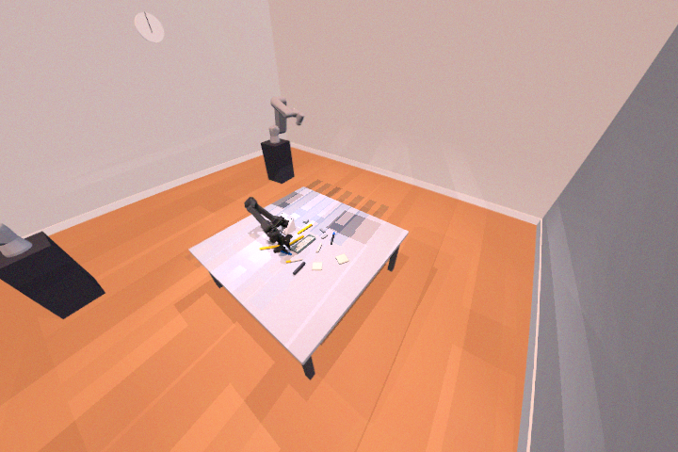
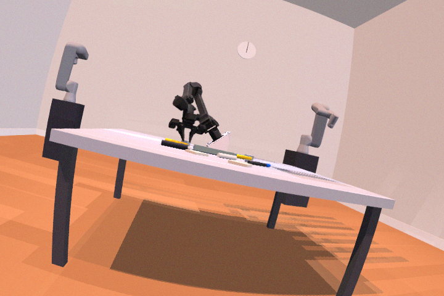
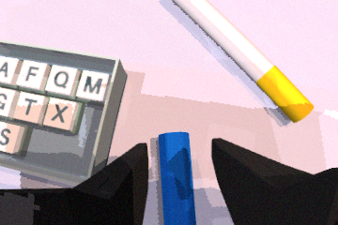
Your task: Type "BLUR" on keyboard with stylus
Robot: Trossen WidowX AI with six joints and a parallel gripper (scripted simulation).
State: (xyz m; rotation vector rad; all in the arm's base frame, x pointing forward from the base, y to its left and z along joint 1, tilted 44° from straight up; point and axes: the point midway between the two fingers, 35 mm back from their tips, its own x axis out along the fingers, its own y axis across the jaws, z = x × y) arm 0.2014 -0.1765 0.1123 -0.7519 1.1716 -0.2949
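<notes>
Now: the blue stylus 70 mm behind my gripper tip, 10 mm to the right of it and 20 mm below it.
</notes>
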